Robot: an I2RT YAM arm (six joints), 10 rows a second.
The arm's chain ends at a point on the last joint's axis. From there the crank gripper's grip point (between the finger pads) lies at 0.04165 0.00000 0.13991 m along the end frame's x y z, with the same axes.
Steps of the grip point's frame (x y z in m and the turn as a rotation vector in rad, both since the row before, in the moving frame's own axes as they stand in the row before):
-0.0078 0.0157 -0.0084 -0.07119 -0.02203 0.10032
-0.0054 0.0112 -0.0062 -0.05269 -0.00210 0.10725
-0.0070 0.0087 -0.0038 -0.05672 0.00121 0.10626
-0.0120 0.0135 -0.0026 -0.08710 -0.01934 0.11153
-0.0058 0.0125 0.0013 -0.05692 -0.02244 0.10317
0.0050 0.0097 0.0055 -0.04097 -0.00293 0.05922
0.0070 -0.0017 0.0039 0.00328 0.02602 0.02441
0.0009 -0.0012 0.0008 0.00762 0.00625 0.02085
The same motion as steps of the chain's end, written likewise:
-0.0040 0.0017 -0.0088 -0.07119 -0.02203 0.10032
-0.0045 -0.0006 -0.0060 -0.05269 -0.00210 0.10725
-0.0065 -0.0036 -0.0034 -0.05672 0.00121 0.10626
-0.0084 -0.0032 -0.0026 -0.08710 -0.01934 0.11153
-0.0020 0.0004 0.0008 -0.05692 -0.02244 0.10317
0.0057 0.0015 0.0055 -0.04097 -0.00293 0.05922
0.0034 -0.0023 0.0050 0.00328 0.02602 0.02441
0.0000 -0.0010 0.0011 0.00762 0.00625 0.02085

